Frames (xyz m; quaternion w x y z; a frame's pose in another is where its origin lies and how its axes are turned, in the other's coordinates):
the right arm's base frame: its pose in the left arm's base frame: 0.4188 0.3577 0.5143 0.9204 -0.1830 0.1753 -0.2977
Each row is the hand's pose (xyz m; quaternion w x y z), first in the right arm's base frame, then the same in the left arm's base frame.
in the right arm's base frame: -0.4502 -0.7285 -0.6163 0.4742 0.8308 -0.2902 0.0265
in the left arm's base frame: -0.5425 -0.0606 0.3948 0.6473 0.5961 -0.4265 -0.2093
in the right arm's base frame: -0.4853 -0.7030 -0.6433 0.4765 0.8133 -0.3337 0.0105
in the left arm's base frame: -0.5685 -0.0261 0.3676 0.6490 0.5639 -0.4638 -0.2137
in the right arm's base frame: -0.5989 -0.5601 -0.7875 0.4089 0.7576 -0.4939 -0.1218
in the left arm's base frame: -0.6481 0.1179 0.2031 0.5653 0.4541 -0.6308 -0.2763
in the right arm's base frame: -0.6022 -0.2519 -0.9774 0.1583 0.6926 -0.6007 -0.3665
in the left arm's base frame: -0.5834 0.3087 -0.0977 0.2687 0.3654 -0.7984 -0.3960
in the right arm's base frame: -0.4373 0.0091 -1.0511 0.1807 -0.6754 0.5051 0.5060
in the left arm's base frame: -0.3634 0.3879 -0.3123 0.1048 -0.4156 0.7903 0.4379
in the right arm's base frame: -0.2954 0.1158 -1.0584 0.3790 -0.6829 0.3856 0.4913
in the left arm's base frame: -0.2069 0.3800 -0.3961 0.3025 -0.4970 0.7145 0.3885
